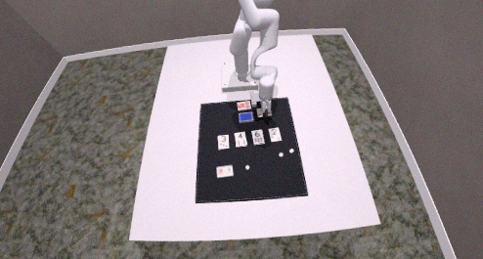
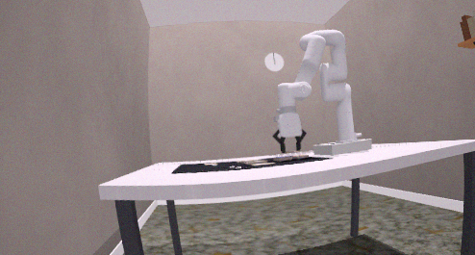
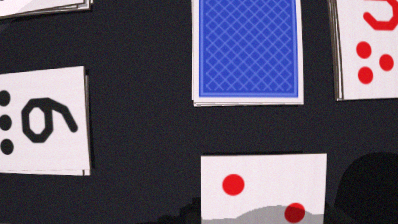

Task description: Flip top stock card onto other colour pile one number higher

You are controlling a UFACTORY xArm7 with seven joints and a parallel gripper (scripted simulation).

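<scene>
Now: hand 19 cm short of the black mat, 11 cm to the left of it and 7 cm above it.
</scene>
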